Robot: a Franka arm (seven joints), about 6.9 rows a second.
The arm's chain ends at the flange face. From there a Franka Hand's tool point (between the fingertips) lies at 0.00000 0.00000 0.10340 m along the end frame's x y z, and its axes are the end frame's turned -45 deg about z.
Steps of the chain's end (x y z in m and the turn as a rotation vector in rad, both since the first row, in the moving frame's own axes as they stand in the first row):
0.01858 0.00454 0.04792 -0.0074 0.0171 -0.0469
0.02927 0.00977 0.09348 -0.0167 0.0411 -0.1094
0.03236 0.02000 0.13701 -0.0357 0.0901 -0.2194
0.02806 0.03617 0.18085 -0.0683 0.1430 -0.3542
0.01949 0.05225 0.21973 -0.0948 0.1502 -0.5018
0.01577 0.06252 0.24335 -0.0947 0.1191 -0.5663
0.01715 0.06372 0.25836 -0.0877 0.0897 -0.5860
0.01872 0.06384 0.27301 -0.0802 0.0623 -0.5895
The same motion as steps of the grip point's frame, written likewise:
0.01068 0.01812 0.04790 -0.0173 0.0069 -0.0469
0.01580 0.03172 0.09338 -0.0409 0.0173 -0.1094
0.01368 0.04570 0.13653 -0.0890 0.0385 -0.2194
0.00229 0.05953 0.17957 -0.1494 0.0528 -0.3542
-0.01491 0.06681 0.21814 -0.1732 0.0392 -0.5018
-0.02707 0.06962 0.24219 -0.1512 0.0173 -0.5663
-0.02910 0.06935 0.25757 -0.1254 0.0014 -0.5860
-0.03016 0.06856 0.27249 -0.1008 -0.0127 -0.5895

